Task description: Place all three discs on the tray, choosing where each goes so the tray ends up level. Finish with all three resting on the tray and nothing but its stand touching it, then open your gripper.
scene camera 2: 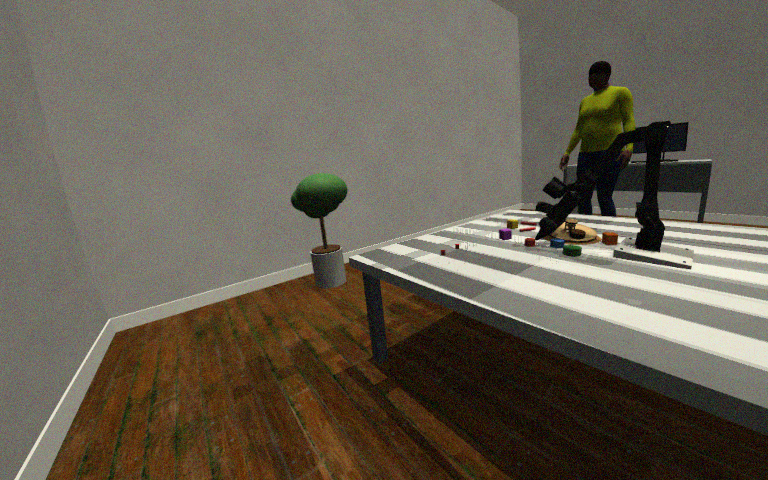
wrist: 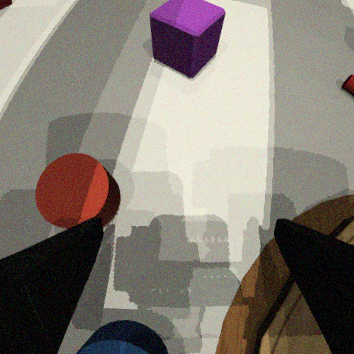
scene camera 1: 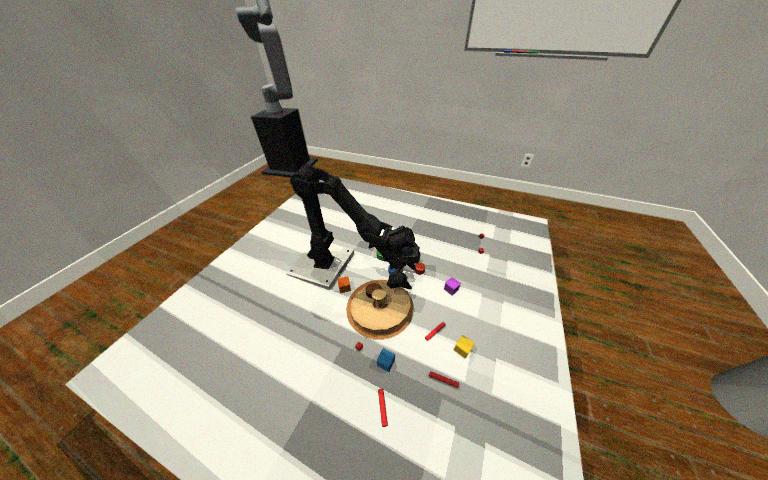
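Note:
The round wooden tray (scene camera 1: 368, 323) (scene camera 2: 591, 234) (wrist: 245, 310) has a central post (scene camera 1: 380, 298) and a dark brown round piece (scene camera 1: 372, 290) (scene camera 2: 577, 233) off-centre on it. Any small tilt cannot be told. The red disc (scene camera 1: 419, 268) (scene camera 2: 529, 242) (wrist: 72, 190), blue disc (scene camera 1: 391, 271) (scene camera 2: 557, 243) (wrist: 122, 346) and green disc (scene camera 1: 380, 255) (scene camera 2: 572, 250) lie on the table beside the tray. My gripper (scene camera 1: 399, 280) (scene camera 2: 538, 236) (wrist: 190, 226) is open and empty, low beside the tray. In the wrist view its left fingertip overlaps the red disc's lower edge and its right fingertip overlaps the tray's edge.
A purple cube (scene camera 1: 451, 285) (scene camera 2: 505, 233) (wrist: 187, 40) lies beyond the red disc. An orange cube (scene camera 1: 344, 284) (scene camera 2: 609, 238) is near the arm's base. A yellow cube (scene camera 1: 464, 345), a blue cube (scene camera 1: 386, 359) and red rods (scene camera 1: 435, 331) (scene camera 1: 444, 379) (scene camera 1: 382, 407) lie around the tray.

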